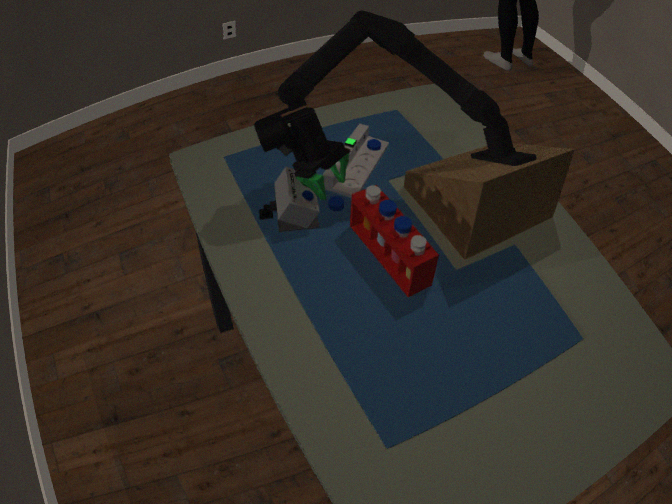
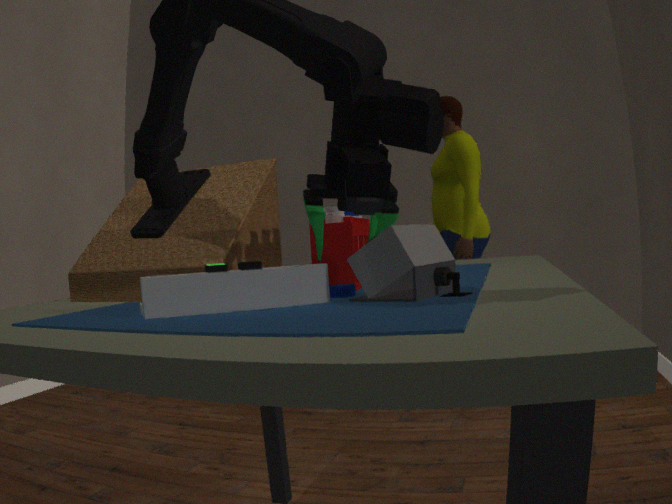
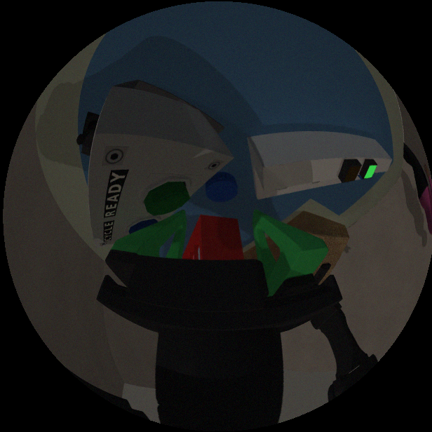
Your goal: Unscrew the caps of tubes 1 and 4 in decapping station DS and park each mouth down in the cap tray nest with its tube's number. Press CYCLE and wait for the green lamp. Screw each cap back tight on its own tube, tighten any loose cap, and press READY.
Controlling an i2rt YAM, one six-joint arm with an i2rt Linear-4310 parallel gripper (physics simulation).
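My gripper (image 1: pixel 332 188) (image 2: pixel 345 249) (image 3: pixel 219 215) is open and empty, above the mat between button box and rack. A blue cap (image 1: pixel 336 203) (image 2: pixel 341 290) (image 3: pixel 221 186) lies on the mat below it. The red rack (image 1: pixel 421 279) (image 2: pixel 329 252) (image 3: pixel 218 232) holds tubes in a row: the two middle ones have blue caps, the end ones show white tops. Another blue cap (image 1: pixel 373 144) sits at the cap tray's far end. The cap tray (image 1: pixel 362 162) (image 2: pixel 233 290) (image 3: pixel 300 150) has a green lamp (image 1: pixel 350 142) (image 2: pixel 216 266) (image 3: pixel 370 171) lit. Rack numbers are unreadable.
The grey button box (image 1: pixel 298 215) (image 2: pixel 382 265) (image 3: pixel 155 115) stands beside the gripper; its green button (image 3: pixel 166 197) and blue button (image 1: pixel 307 195) (image 3: pixel 143 226) face up at a slant. A brown wedge block (image 1: pixel 515 200) (image 2: pixel 217 211) bears the arm's base. A person (image 2: pixel 458 173) stands behind the table.
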